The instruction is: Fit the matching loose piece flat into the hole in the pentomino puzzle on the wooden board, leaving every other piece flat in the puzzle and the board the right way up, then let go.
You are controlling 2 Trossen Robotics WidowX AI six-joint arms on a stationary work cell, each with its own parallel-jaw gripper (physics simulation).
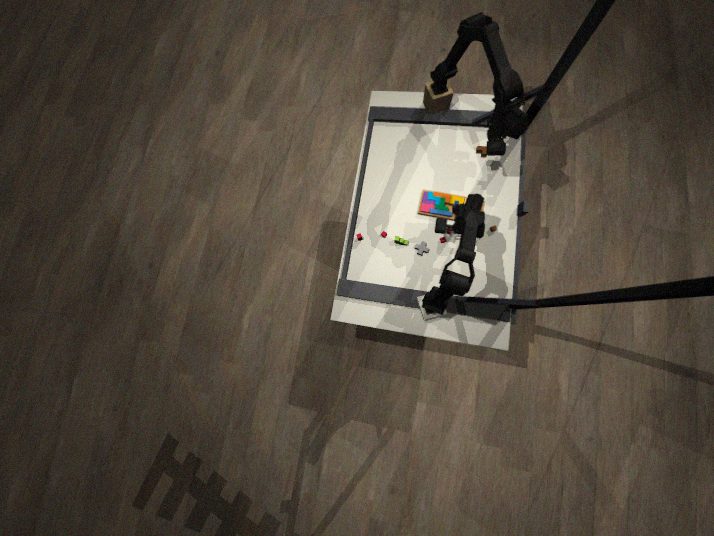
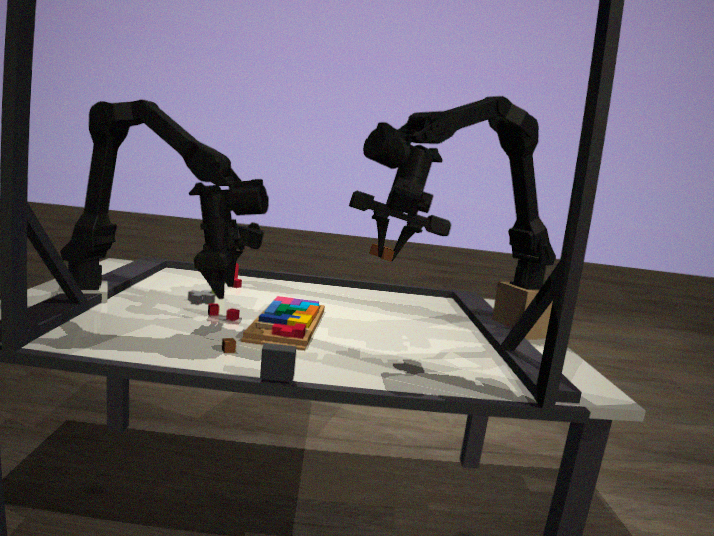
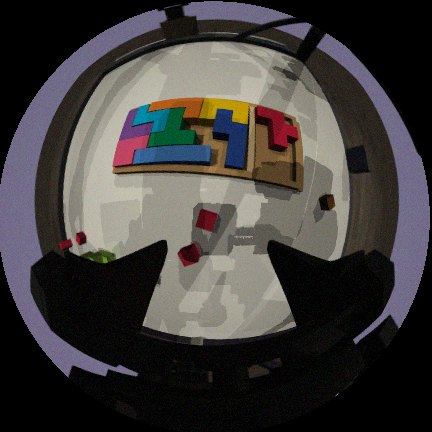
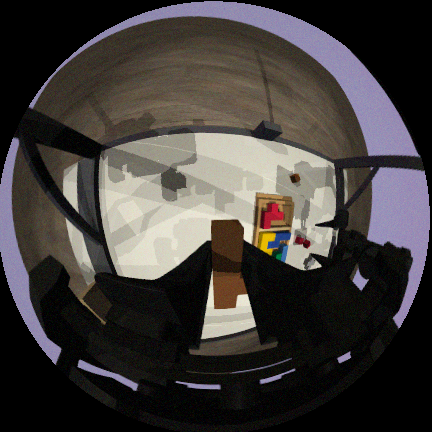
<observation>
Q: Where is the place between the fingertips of my right gripper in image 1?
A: At 491, 152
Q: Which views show my right gripper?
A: Image 1, image 2 and image 4 only.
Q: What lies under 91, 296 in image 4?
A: A tan box.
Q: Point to a red piece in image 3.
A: At 279, 133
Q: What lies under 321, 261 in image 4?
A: My left gripper.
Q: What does my left gripper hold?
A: Nothing.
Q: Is my left gripper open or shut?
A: Open.
</observation>
